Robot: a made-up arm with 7 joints.
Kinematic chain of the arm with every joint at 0, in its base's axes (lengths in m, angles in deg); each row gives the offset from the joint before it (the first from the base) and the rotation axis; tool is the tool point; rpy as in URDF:
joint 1: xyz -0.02 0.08 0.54 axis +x
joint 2: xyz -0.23 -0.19 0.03 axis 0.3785 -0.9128 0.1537
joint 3: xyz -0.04 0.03 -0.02 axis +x
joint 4: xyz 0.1 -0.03 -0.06 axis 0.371 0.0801 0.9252
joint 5: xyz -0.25 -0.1 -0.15 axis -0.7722 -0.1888 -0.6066
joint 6: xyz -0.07 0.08 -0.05 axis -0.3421 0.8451 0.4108
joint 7: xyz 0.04 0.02 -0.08 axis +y
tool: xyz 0 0.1 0.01 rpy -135.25 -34.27 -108.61
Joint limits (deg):
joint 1: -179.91..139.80
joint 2: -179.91..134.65
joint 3: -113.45..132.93
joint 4: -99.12..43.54
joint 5: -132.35..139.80
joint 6: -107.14..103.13
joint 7: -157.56..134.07
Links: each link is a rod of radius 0.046 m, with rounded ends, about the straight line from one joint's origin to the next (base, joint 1, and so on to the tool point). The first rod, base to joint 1, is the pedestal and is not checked.
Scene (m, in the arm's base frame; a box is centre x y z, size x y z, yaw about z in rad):
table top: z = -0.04
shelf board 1: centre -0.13 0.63 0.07 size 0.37 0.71 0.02 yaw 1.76
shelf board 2: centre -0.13 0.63 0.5 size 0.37 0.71 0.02 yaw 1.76
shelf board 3: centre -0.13 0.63 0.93 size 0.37 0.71 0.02 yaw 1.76
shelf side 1: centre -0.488 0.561 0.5 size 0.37 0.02 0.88 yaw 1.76
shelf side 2: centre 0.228 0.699 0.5 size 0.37 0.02 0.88 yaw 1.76
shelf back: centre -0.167 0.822 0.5 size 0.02 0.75 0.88 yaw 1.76
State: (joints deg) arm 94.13 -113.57 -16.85 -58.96 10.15 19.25 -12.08
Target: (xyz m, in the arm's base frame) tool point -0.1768 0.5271 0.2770
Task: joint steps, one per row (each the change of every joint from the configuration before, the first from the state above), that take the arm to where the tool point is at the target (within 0.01 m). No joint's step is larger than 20 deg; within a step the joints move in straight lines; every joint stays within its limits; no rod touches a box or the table.
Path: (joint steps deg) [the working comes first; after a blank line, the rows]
Joints at the target: 88.19 -0.74 -25.63 -99.12 -8.99 9.53 -11.61
Straight joint move there: touches shelf side 1.

1: -8.23 17.96 2.00 5.81 -5.62 -5.25 6.38
2: -8.24 17.97 1.99 5.80 -5.62 -5.25 6.38
3: -8.23 17.96 2.00 5.81 -5.62 -5.25 6.38
4: -8.24 17.96 2.00 5.80 -5.62 -5.25 6.38
5: -8.23 17.97 1.99 5.81 -5.62 -5.25 6.38
6: -8.24 17.96 2.00 5.81 -5.62 -5.25 6.37
7: -8.23 17.96 2.00 5.80 -5.62 -5.26 6.38
8: 3.17 -0.02 -2.98 -15.93 2.77 -4.16 -10.25
9: 3.18 -0.02 -2.98 -15.93 2.78 -4.17 -10.25
10: 3.17 -0.03 -2.98 -15.93 2.78 -4.17 -10.25
11: 3.18 -0.02 -2.98 -15.94 2.78 -4.17 -10.26
12: 13.00 -4.28 -3.61 -5.69 3.03 14.57 -1.06
13: 13.00 -4.27 -3.62 -5.69 3.03 14.57 -1.06
14: 13.00 -4.27 -3.61 -5.69 3.03 14.57 -1.05

